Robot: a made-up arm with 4 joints. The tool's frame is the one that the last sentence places.
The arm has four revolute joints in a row. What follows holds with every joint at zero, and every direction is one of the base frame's.
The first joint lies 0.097 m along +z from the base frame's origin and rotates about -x.
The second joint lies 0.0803 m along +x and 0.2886 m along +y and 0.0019 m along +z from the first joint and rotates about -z.
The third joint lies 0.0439 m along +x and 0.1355 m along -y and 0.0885 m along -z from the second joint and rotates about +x.
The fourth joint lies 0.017 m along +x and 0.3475 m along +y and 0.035 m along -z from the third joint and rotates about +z.
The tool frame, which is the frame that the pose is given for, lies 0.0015 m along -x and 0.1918 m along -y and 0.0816 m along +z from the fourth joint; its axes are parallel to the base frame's.
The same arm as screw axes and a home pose.
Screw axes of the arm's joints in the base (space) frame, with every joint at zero. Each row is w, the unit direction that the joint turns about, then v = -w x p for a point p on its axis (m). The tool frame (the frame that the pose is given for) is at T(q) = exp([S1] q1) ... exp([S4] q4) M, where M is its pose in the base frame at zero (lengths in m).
S1: w -1 0 0 v 0 -0.097 0
S2: w 0 0 -1 v -0.2886 0.0803 0
S3: w 1 0 0 v 0 0.0104 -0.1531
S4: w 0 0 1 v 0.5006 -0.1412 0
M: xyz 0.1397 0.3088 0.057 (m) rpy 0 0 0 (rad, as in URDF)

